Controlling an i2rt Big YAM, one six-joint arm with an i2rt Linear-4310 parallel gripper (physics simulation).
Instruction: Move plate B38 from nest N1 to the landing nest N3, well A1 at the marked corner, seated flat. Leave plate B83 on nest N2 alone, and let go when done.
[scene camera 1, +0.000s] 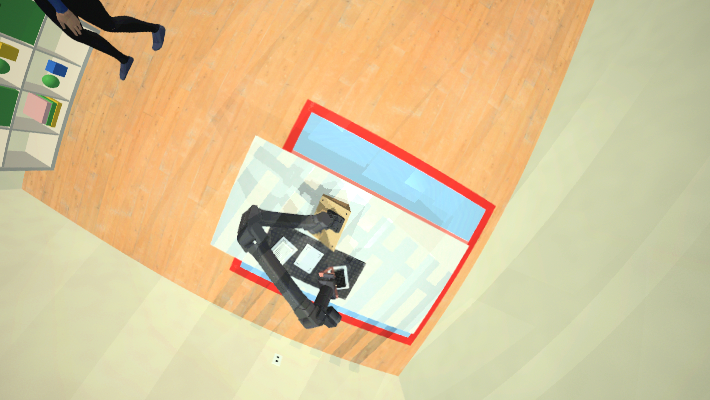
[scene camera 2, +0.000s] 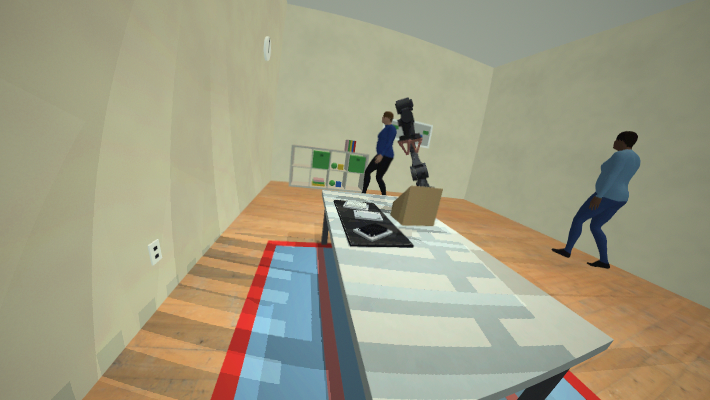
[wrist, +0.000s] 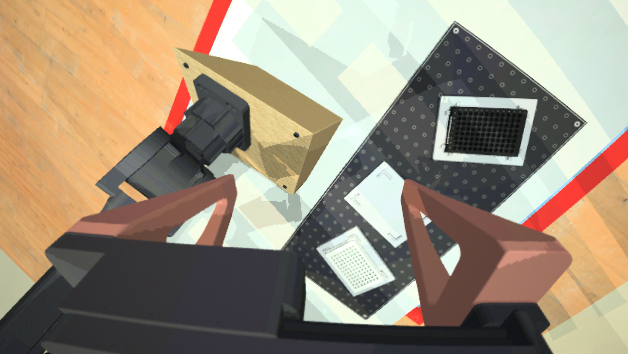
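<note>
A black well plate (wrist: 486, 131) (scene camera 1: 341, 276) (scene camera 2: 374, 229) lies on a white nest (wrist: 441, 134) at one end of the dark perforated board (wrist: 467, 57) (scene camera 2: 395, 241). A white well plate (wrist: 354, 265) (scene camera 1: 283, 251) (scene camera 2: 355, 204) lies on the nest at the other end. The middle nest (wrist: 376, 202) (scene camera 1: 309, 258) (scene camera 2: 368, 215) bears no plate. Plate and nest labels are too small to read. My gripper (wrist: 317, 186) (scene camera 1: 327, 275) (scene camera 2: 411, 151) is open and empty, high above the board. In the wrist view its right finger hides part of the middle nest.
The arm's base is mounted on a slanted wooden block (wrist: 282, 97) (scene camera 1: 326, 205) (scene camera 2: 421, 207) beside the board on the white table (scene camera 2: 425, 270). The arm folds above the board. Two people (scene camera 2: 384, 145) (scene camera 2: 612, 185) stand away from the table.
</note>
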